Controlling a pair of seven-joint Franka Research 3 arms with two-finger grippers.
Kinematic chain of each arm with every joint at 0, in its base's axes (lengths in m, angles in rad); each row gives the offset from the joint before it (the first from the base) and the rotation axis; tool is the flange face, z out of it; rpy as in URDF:
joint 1: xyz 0 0 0.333 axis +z
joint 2: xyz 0 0 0 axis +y
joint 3: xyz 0 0 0.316 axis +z
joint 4: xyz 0.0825 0 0 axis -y
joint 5: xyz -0.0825 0 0.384 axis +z
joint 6: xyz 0 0 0 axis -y
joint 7: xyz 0.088 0 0 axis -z
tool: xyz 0 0 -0.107 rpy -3.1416 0 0
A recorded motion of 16 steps. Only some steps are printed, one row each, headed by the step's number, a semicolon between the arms.
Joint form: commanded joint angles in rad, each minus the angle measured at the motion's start. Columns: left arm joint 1, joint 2, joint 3, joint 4, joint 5, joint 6, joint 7; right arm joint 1, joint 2, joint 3, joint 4, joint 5, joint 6, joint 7.
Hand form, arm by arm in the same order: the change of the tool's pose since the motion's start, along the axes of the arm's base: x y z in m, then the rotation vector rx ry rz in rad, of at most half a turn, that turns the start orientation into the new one. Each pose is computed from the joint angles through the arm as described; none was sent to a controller.
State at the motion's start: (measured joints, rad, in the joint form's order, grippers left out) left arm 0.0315 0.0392 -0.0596 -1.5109 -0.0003 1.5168 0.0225; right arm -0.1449 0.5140 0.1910 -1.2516 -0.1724 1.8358 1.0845
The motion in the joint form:
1: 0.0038 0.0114 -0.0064 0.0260 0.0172 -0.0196 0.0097; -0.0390 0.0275 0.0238 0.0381 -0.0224 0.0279 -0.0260
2: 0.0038 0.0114 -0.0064 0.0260 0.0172 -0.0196 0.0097; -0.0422 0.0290 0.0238 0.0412 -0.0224 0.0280 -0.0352
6: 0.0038 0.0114 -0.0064 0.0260 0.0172 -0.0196 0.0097; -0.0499 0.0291 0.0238 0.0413 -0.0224 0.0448 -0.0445
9: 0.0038 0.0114 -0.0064 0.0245 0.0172 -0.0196 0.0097; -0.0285 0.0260 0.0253 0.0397 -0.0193 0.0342 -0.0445
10: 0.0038 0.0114 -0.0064 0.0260 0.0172 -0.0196 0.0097; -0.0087 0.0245 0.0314 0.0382 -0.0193 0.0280 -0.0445
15: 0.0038 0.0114 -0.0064 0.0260 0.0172 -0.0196 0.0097; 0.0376 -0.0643 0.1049 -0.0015 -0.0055 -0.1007 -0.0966
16: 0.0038 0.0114 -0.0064 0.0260 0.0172 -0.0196 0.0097; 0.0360 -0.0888 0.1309 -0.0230 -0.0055 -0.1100 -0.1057
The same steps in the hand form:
1: 0.0017 0.0008 0.0041 0.0160 0.0045 -0.0116; 0.0093 -0.0189 0.0030 -0.0067 -0.0393 0.0097
2: 0.0017 0.0008 0.0041 0.0160 0.0045 -0.0116; 0.0097 -0.0215 0.0035 -0.0074 -0.0403 0.0153
6: 0.0017 0.0008 0.0041 0.0160 0.0045 -0.0116; 0.0110 -0.0269 0.0051 -0.0083 -0.0563 0.0181
9: 0.0016 0.0008 0.0034 0.0160 0.0060 -0.0116; 0.0101 -0.0103 0.0056 -0.0047 -0.0474 0.0395
10: 0.0017 0.0008 0.0041 0.0160 0.0045 -0.0116; 0.0094 0.0075 0.0056 -0.0015 -0.0418 0.0642
15: 0.0017 0.0008 0.0041 0.0160 0.0045 -0.0116; -0.0256 0.0830 0.0401 0.0160 0.0362 0.2215
16: 0.0017 0.0008 0.0041 0.0160 0.0045 -0.0116; -0.0346 0.0973 0.0471 0.0182 0.0411 0.2548

